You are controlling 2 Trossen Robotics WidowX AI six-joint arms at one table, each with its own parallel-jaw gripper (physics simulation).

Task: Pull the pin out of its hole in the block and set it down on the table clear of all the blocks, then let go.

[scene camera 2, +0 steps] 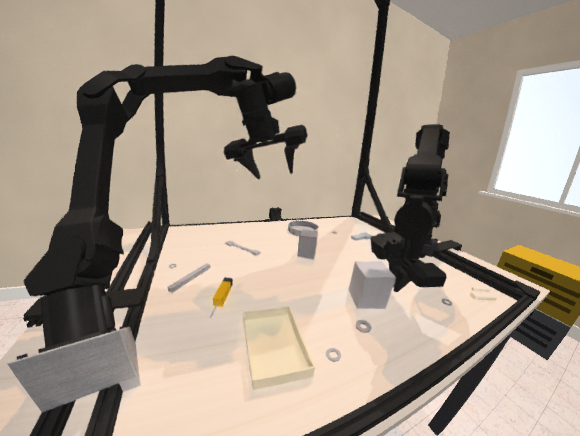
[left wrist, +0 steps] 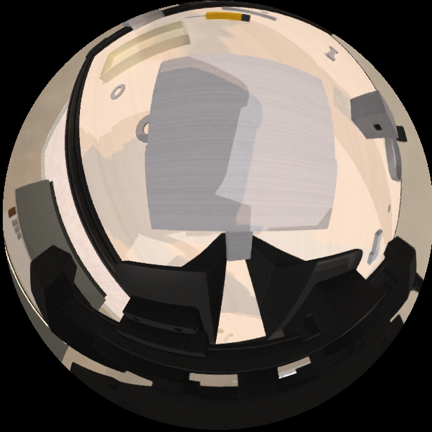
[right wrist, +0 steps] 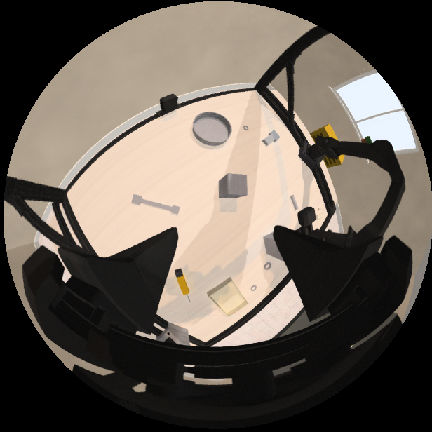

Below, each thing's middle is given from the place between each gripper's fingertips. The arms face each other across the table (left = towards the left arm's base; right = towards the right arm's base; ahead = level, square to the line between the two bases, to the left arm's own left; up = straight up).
Now: the round dish [right wrist: 212, 128] 230 mm to the left of my right hand, 220 mm below it and 140 mm behind it. The rest, counted from my right hand: yellow tray [scene camera 2: 277, 354] (240 mm ahead, 220 mm below, 130 mm to the right).
My left hand is 29 cm to the left of the yellow tray, 4 cm past it and 1 cm above it. Also, from my left hand: round dish: 42 cm behind, 7 cm to the left, 1 cm below.
